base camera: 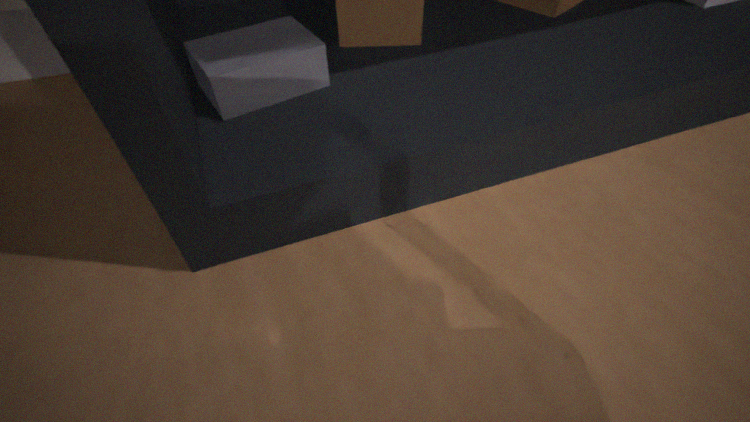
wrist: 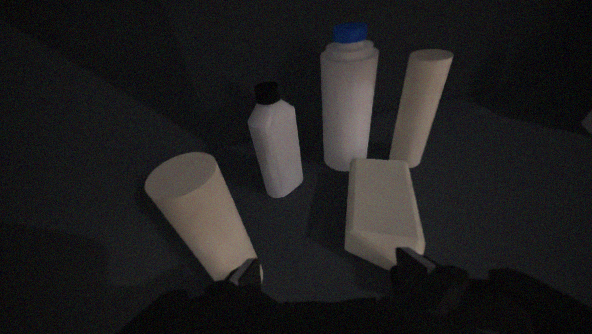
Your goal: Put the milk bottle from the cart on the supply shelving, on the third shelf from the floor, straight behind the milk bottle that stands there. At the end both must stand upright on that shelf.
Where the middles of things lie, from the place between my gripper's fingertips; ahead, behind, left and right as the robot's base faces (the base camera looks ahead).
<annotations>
The white bottle with a blue cap (wrist: 349, 65) lies 280 mm ahead of my hand, 40 mm to the right of it and 30 mm below it. From my hand the other things lie so: grey box (base camera: 246, 69): 110 mm ahead, 80 mm to the left, 1030 mm below.
</annotations>
